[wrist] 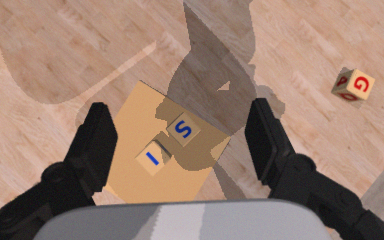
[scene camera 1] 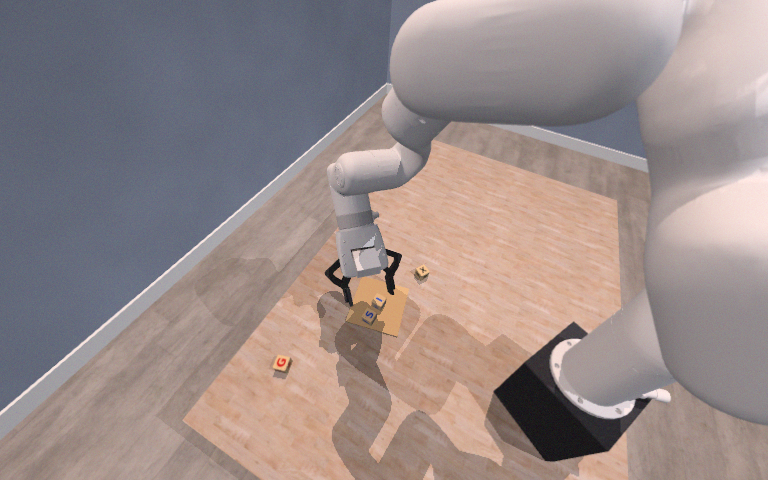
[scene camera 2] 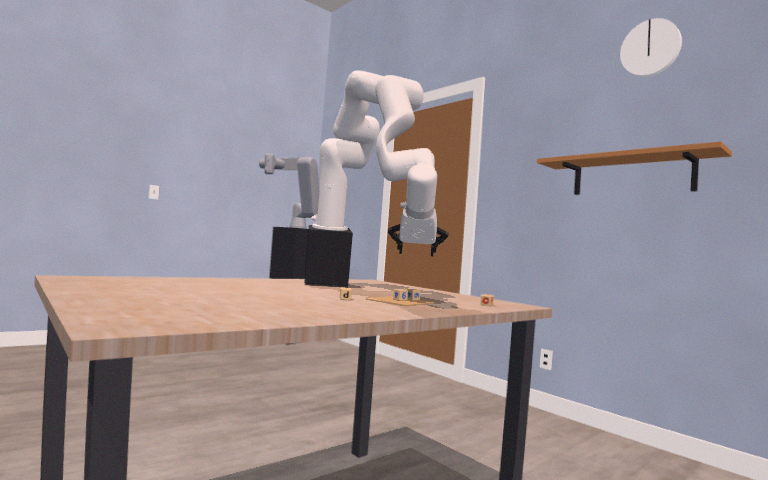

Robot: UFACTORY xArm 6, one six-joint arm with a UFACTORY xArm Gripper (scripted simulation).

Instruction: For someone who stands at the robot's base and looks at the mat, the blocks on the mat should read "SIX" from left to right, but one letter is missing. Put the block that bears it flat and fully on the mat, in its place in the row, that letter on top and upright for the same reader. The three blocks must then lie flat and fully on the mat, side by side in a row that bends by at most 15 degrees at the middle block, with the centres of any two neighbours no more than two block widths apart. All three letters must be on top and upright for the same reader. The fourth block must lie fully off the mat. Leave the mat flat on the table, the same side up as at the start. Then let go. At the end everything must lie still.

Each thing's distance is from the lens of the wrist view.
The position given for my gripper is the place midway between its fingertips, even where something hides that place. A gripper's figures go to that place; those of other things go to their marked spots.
my gripper (wrist: 181,117): 0.13 m
i block (wrist: 154,156): 0.25 m
g block (wrist: 351,86): 0.32 m
The marked spots on the i block and the g block are 0.25 m apart.
